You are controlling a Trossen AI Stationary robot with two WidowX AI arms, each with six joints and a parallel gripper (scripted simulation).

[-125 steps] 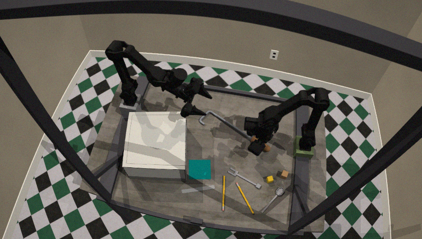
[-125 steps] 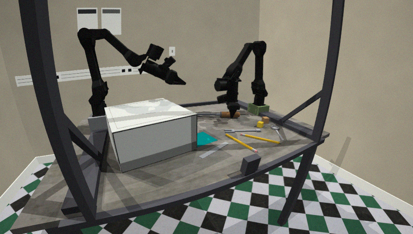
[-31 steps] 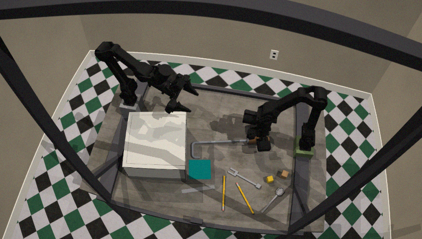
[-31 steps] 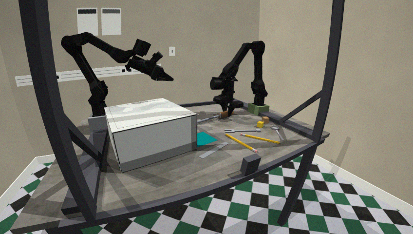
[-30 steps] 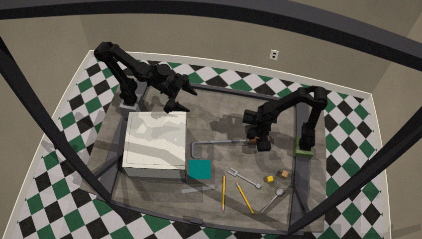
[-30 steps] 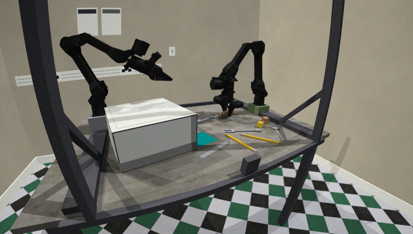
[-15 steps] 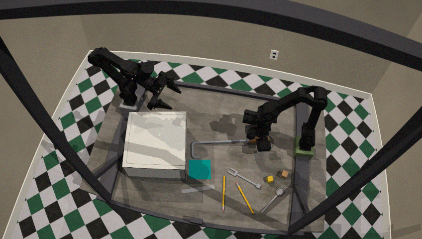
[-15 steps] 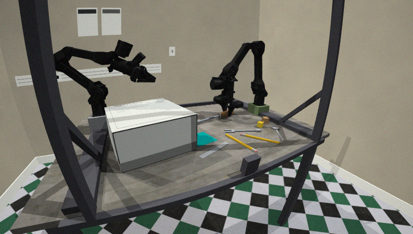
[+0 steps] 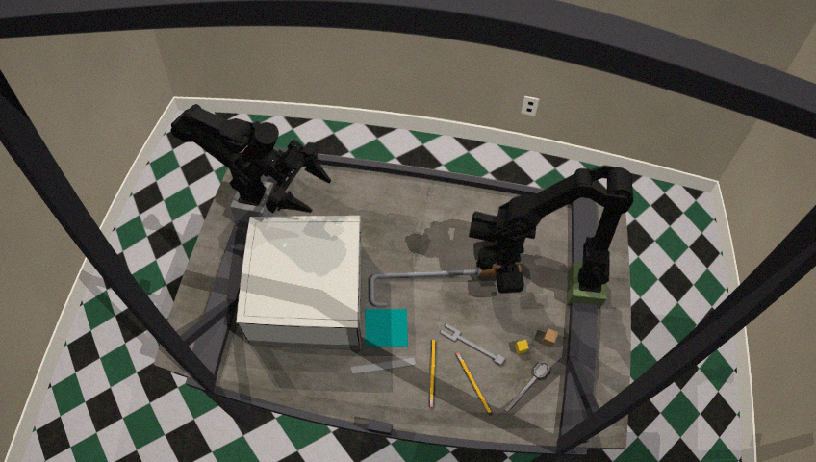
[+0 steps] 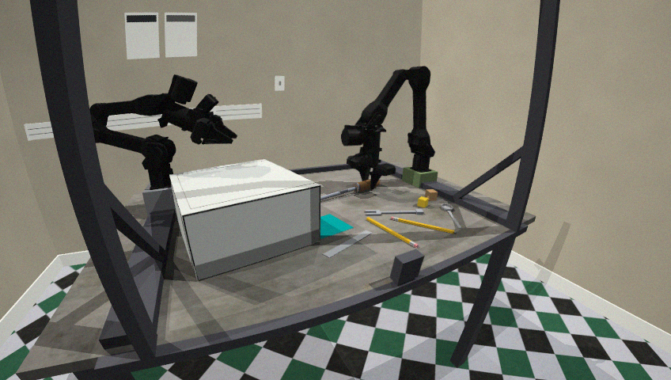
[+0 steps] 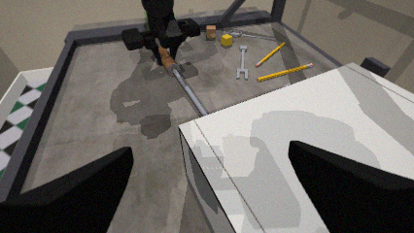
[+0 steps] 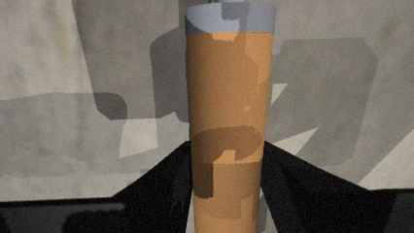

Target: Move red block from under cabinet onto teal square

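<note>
My right hand is 220 mm past the teal square, 240 mm to the right of it and 40 mm above it. The rest, counted from my right hand: tan cube (160 mm behind, 160 mm to the right, 20 mm below); then yellow cube (190 mm behind, 90 mm to the right, 30 mm below); then forked wrench (210 mm behind, 20 mm to the left, 30 mm below).
</note>
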